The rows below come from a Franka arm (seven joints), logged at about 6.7 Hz.
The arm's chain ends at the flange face. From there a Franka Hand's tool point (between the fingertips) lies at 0.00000 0.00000 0.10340 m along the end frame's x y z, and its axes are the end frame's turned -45 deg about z.
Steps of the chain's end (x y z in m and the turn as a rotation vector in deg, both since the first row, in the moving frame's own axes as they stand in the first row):
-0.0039 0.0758 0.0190 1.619 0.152 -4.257
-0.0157 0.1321 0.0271 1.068 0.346 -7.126
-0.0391 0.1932 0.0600 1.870 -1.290 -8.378
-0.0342 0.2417 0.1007 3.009 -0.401 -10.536
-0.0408 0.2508 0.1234 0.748 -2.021 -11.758
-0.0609 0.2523 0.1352 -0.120 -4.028 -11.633
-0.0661 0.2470 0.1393 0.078 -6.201 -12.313
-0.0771 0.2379 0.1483 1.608 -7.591 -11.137
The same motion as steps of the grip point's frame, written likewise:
-0.0542 0.0489 0.0190 1.037 1.252 -4.257
-0.1028 0.0813 0.0271 0.511 1.000 -7.126
-0.1638 0.1049 0.0599 2.234 0.410 -8.378
-0.1922 0.1421 0.1006 2.411 1.844 -10.536
-0.2082 0.1452 0.1233 1.958 -0.900 -11.758
-0.2272 0.1309 0.1349 2.763 -2.933 -11.633
-0.2300 0.1208 0.1387 4.440 -4.330 -12.313
-0.2314 0.1028 0.1474 6.505 -4.231 -11.137

